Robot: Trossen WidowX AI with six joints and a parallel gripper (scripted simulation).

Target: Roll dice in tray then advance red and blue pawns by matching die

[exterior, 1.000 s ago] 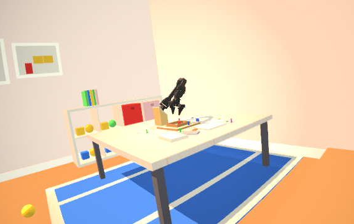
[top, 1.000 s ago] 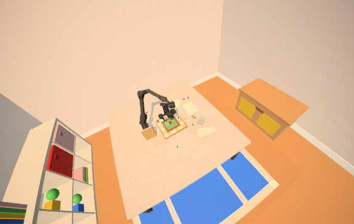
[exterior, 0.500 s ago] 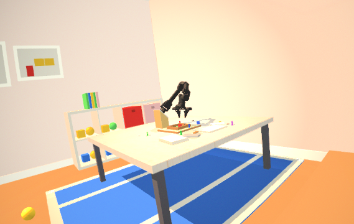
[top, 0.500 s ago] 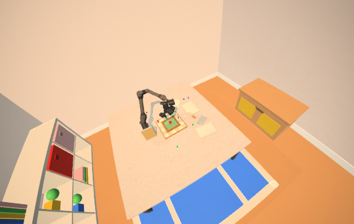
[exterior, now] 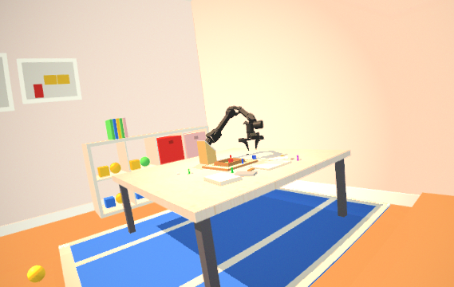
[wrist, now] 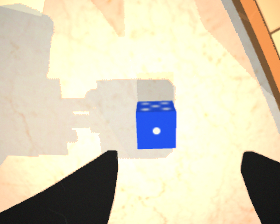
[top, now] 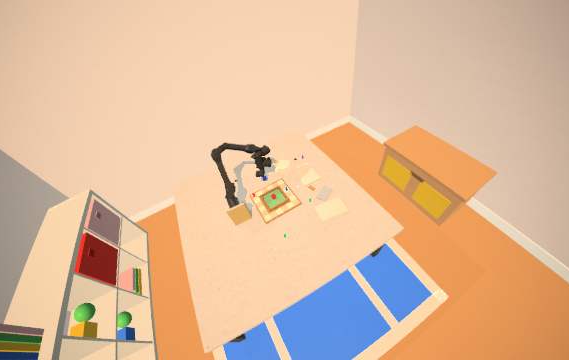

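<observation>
Right now the red pawn is 130 mm behind my gripper tip, 110 mm to the right of it and 40 mm below it. Also, from my gripper tip: grey card 360 mm to the right, 320 mm ahead, 60 mm below; then purple pawn 370 mm ahead, 60 mm to the left, 50 mm below; then blue pawn 190 mm to the right, 100 mm ahead, 40 mm below.
</observation>
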